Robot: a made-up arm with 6 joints. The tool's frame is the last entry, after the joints. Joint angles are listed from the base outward. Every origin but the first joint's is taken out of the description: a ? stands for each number. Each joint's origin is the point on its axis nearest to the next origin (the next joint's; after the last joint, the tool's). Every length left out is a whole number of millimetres.
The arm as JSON. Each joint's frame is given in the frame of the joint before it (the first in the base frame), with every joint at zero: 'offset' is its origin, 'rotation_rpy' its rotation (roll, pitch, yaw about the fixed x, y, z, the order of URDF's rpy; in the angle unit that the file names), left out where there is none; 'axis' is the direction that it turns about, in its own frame. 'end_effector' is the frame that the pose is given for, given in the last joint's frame.
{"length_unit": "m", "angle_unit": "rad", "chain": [
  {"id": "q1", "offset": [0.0, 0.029, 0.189], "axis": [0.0, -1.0, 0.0]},
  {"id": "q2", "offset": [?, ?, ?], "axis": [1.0, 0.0, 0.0]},
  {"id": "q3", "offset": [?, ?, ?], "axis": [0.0, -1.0, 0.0]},
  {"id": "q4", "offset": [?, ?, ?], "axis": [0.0, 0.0, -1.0]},
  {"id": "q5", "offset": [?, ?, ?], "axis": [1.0, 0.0, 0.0]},
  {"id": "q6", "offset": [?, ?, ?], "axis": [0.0, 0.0, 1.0]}
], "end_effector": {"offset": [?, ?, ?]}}
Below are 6 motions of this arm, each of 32 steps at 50 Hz.
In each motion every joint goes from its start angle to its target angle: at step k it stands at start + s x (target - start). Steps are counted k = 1, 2, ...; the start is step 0. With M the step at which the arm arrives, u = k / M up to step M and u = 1 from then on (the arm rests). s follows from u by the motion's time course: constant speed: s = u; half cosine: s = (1 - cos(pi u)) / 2; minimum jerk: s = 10 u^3 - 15 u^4 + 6 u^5.
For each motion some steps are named. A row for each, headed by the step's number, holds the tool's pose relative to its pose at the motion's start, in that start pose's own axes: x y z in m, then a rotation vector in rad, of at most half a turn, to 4 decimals.
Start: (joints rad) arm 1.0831 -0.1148 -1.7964 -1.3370 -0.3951 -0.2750
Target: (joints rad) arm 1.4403 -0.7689 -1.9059 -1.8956 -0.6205 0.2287
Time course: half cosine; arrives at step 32
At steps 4, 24, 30, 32:
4: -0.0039 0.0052 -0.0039 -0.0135 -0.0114 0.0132
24: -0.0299 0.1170 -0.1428 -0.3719 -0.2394 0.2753
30: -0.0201 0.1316 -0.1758 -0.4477 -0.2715 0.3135
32: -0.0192 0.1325 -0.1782 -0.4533 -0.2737 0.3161

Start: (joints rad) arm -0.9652 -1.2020 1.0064 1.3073 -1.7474 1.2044
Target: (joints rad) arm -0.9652 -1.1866 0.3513 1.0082 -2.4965 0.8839
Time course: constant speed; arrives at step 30
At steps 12, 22, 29, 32:
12: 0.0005 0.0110 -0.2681 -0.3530 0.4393 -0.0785
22: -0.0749 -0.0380 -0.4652 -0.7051 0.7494 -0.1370
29: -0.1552 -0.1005 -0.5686 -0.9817 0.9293 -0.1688
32: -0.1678 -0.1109 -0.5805 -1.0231 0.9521 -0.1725

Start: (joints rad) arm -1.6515 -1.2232 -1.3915 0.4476 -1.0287 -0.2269
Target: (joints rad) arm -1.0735 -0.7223 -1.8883 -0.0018 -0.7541 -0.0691
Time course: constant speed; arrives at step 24
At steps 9, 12, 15, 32:
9: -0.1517 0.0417 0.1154 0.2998 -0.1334 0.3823
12: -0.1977 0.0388 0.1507 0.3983 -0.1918 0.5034
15: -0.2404 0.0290 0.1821 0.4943 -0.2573 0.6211
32: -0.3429 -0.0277 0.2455 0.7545 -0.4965 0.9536

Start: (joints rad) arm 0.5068 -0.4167 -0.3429 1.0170 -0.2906 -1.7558
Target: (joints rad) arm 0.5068 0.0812 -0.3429 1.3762 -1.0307 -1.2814
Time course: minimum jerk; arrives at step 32
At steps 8, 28, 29, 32:
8: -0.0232 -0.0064 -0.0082 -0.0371 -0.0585 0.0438
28: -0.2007 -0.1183 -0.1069 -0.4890 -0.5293 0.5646
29: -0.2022 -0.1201 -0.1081 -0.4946 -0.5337 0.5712
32: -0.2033 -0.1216 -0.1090 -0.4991 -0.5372 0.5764

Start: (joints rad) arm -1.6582 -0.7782 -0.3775 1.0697 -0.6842 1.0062
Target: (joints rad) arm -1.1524 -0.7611 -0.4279 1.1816 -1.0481 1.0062
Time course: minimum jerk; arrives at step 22
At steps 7, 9, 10, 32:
7: 0.0233 -0.0059 -0.0008 0.0415 0.0308 -0.0634
9: 0.0405 -0.0106 -0.0011 0.0768 0.0560 -0.1089
10: 0.0499 -0.0133 -0.0011 0.0979 0.0707 -0.1331
32: 0.1105 -0.0312 0.0020 0.2711 0.1816 -0.2730

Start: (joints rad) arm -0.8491 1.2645 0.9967 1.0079 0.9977 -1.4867
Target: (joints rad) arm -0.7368 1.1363 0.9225 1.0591 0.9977 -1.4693
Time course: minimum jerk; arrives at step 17
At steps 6, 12, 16, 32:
6: -0.0026 0.0069 -0.0042 -0.0281 -0.0031 0.0118
12: -0.0100 0.0241 -0.0154 -0.0957 -0.0103 0.0461
16: -0.0121 0.0284 -0.0184 -0.1120 -0.0120 0.0558
32: -0.0121 0.0285 -0.0184 -0.1122 -0.0120 0.0559

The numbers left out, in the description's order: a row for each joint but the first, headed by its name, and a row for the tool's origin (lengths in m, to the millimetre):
q2: -0.068 0.0 0.101
q3: 0.0 -0.225 -0.086
q4: 0.048 0.0 -0.25
q5: -0.095 -0.012 0.0
q6: 0.0 0.17 0.088
tool: 0.13 0.112 0.0

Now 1 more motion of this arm.
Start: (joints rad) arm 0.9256 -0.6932 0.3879 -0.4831 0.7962 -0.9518
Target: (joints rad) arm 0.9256 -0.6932 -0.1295 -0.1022 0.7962 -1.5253
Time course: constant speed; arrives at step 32
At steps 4, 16, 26, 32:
4: 0.0082 -0.0172 -0.0047 0.0103 0.0276 -0.1464
16: 0.0142 -0.0772 -0.0206 0.0162 0.1031 -0.5904
26: -0.0042 -0.1296 -0.0323 -0.0059 0.1536 -0.9638
32: -0.0253 -0.1584 -0.0367 -0.0303 0.1764 -1.1886

